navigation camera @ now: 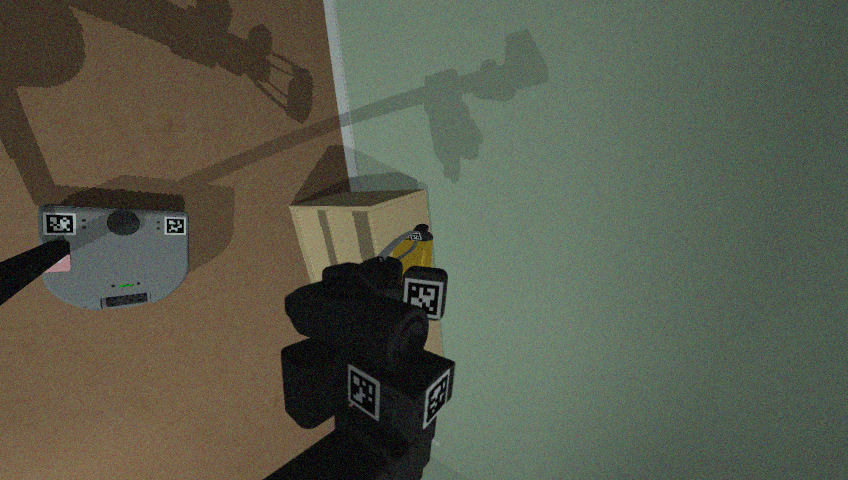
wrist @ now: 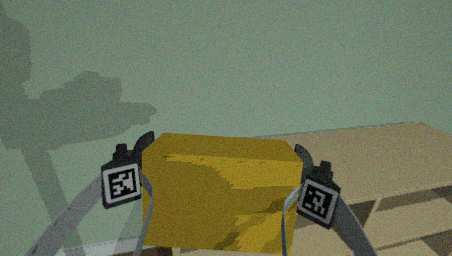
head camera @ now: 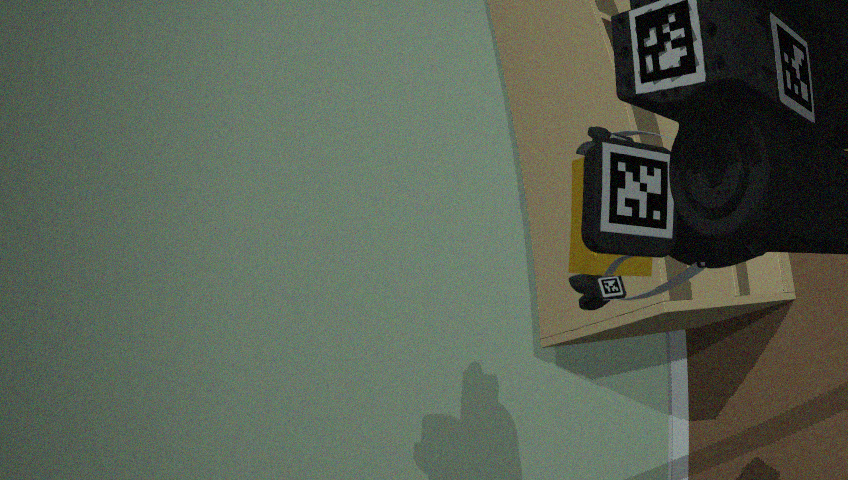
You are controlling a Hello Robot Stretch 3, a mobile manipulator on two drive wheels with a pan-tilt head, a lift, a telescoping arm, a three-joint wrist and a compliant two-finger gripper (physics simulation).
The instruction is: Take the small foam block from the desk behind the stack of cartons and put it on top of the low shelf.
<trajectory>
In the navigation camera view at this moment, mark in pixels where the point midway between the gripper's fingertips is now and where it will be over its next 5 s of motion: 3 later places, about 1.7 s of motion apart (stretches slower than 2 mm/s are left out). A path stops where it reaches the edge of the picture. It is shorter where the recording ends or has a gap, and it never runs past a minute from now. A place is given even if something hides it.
My gripper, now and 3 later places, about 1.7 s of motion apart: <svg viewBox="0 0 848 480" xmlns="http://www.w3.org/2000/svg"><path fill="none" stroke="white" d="M423 262L464 342L456 416L474 393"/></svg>
</trajectory>
